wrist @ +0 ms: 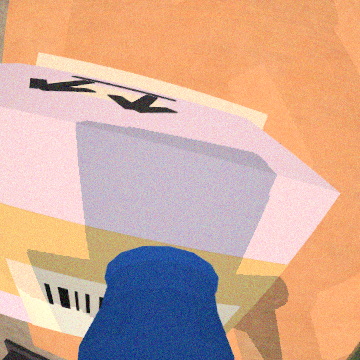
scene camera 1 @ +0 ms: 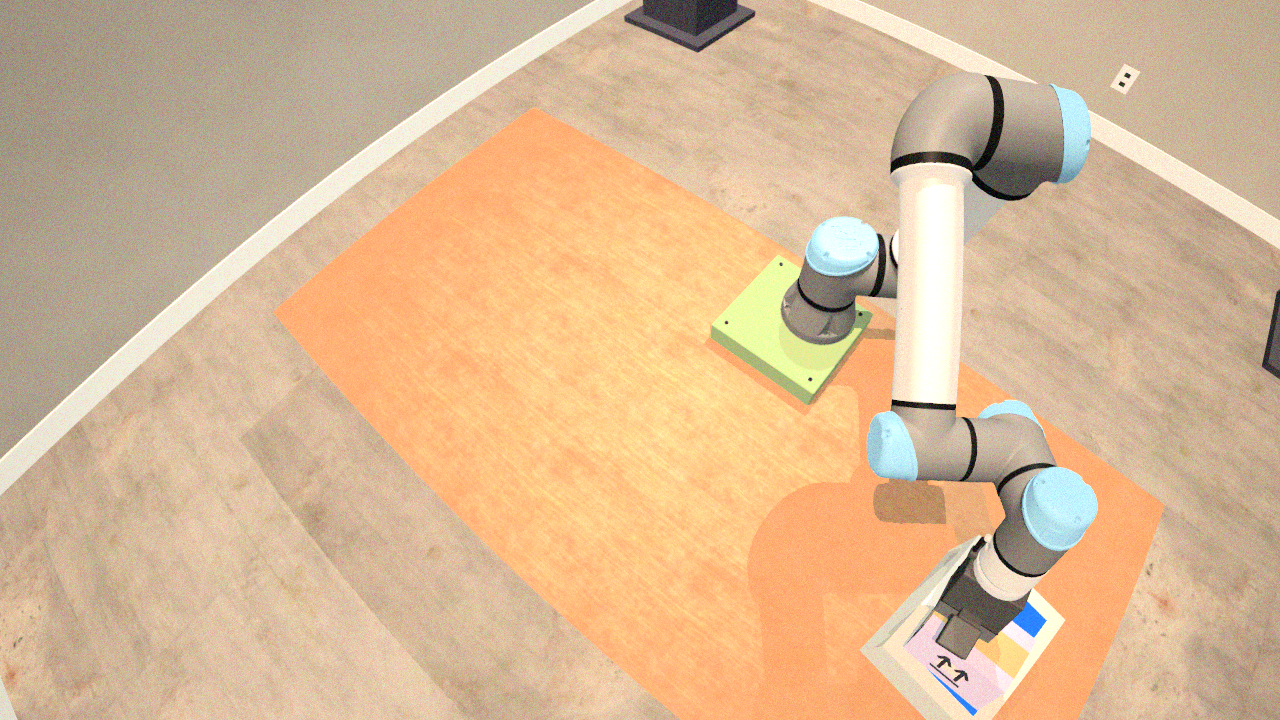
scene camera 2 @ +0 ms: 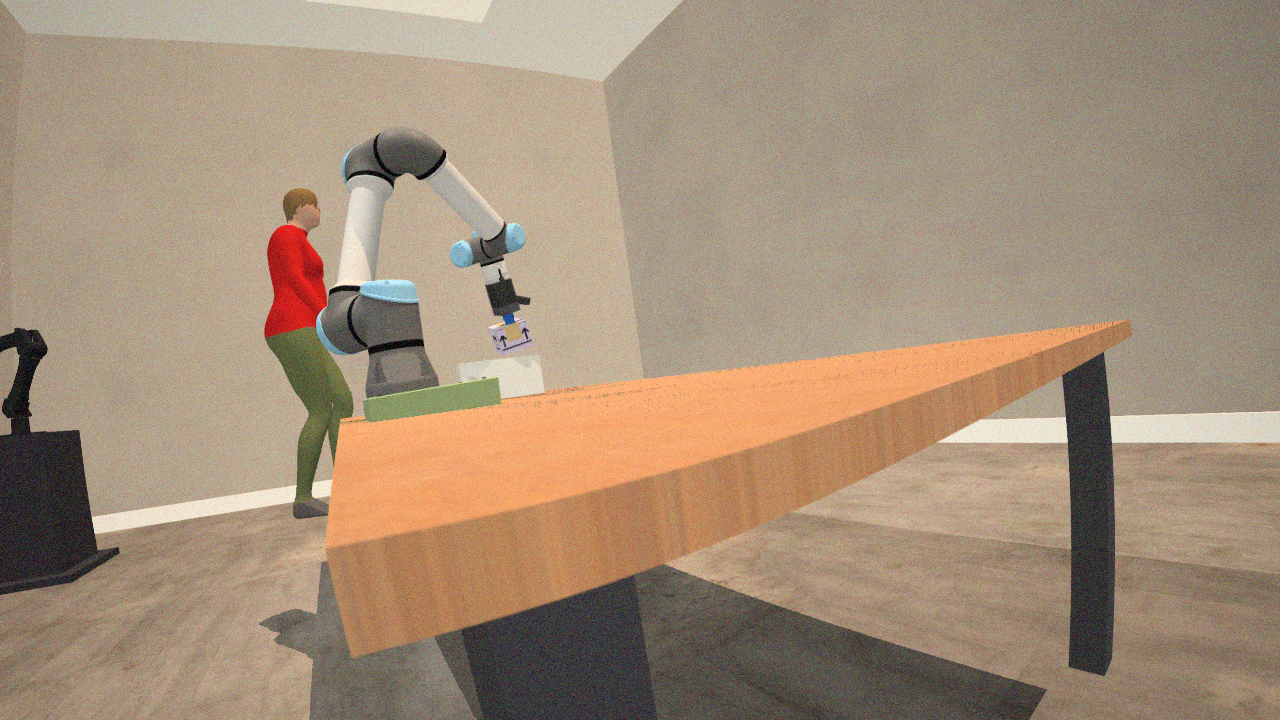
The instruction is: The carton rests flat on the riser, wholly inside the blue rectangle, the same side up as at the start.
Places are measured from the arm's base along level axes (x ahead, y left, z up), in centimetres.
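Pixels of known places: hand, tool point: point(wrist: 164, 253) point(scene camera 2: 511, 327); arm's base, link origin: point(scene camera 1: 817, 313) point(scene camera 2: 403, 392).
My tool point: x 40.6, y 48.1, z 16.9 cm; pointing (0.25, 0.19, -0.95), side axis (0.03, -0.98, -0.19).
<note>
For each thing: its top centre in the pictures, then the offset to it from my tool point. "spot": a spot on its surface instead. Level surfaces: height alone.
- carton, top centre: point(scene camera 1: 990, 641) point(scene camera 2: 507, 316) dx +0.5, dy +4.0, dz +4.2 cm
- white riser, top centre: point(wrist: 105, 217) point(scene camera 1: 978, 633) point(scene camera 2: 495, 361) dx -4.5, dy +7.1, dz -9.5 cm
- blue rectangle, surface spot: point(scene camera 1: 1031, 619) spot: dx -11.9, dy +13.6, dz -9.5 cm
- orange wooden table, surface height: dz -21.5 cm
The carton point(scene camera 1: 984, 677) point(scene camera 2: 512, 337) point(wrist: 170, 195) is pink and lilac with a yellow band, a barcode label on top and black arrows on one side, pointing up in the second scene view. My gripper point(scene camera 1: 984, 604) point(scene camera 2: 508, 317) point(wrist: 161, 280), a blue suction cup, is on the carton's top face and holds it in the air, slightly tilted. The white riser point(scene camera 1: 897, 680) point(scene camera 2: 523, 376) point(wrist: 57, 63) is below the carton, with a gap between them in the second scene view. Parts of the blue rectangle point(scene camera 1: 1031, 619) show around the carton; the rest is hidden.
The riser stands on the orange wooden table point(scene camera 1: 537, 376) point(scene camera 2: 626, 456). The green base plate point(scene camera 1: 760, 331) point(scene camera 2: 434, 400) carries the arm. A person in red point(scene camera 2: 290, 277) stands beyond the table. A black robot arm point(scene camera 2: 25, 371) on a dark pedestal point(scene camera 2: 44, 501) is at the far left.
</note>
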